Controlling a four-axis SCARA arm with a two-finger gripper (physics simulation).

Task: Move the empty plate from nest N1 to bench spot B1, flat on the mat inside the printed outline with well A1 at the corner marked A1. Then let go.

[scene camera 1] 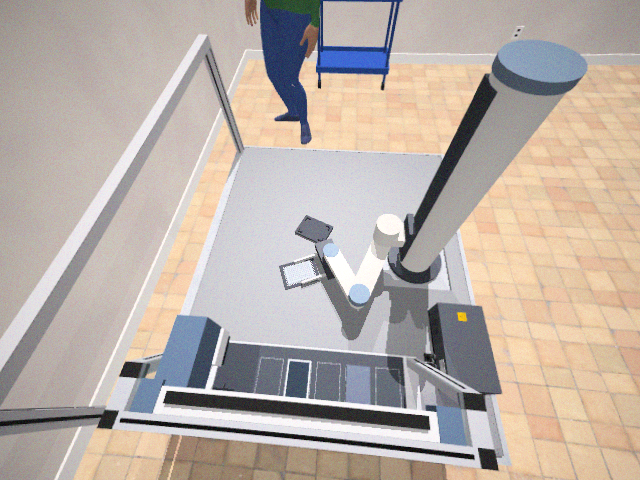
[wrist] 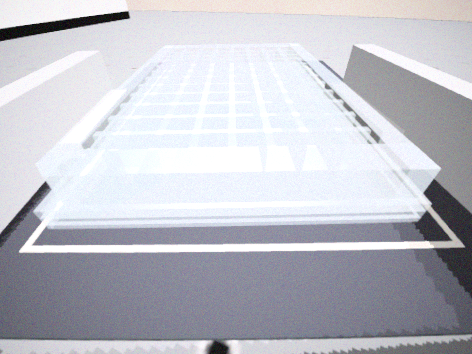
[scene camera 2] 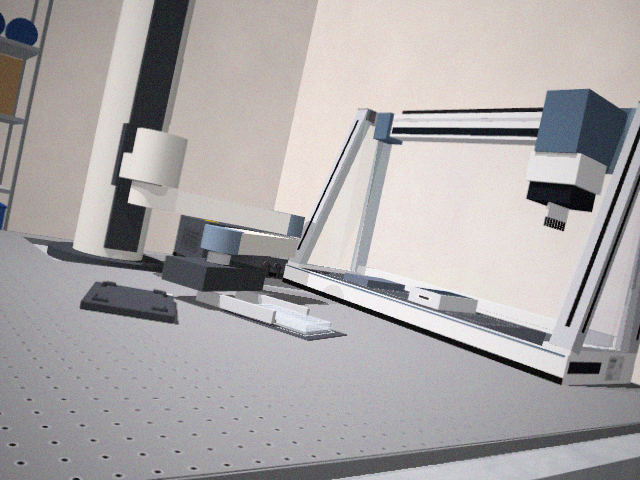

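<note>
The clear empty plate lies level over the dark bench mat. My gripper is shut on the plate, one pale finger along each long side. In the wrist view the plate's near edge lies a little inside the near line of the printed outline. Any small gap under the plate cannot be told. The A1 mark and well A1 are not readable. The dark nest beside the mat holds no plate.
A gantry machine with a slotted deck stands along one bench side. Its pipetting head hangs above the deck. A dark grey box stands near the arm's column. A person stands beyond the bench.
</note>
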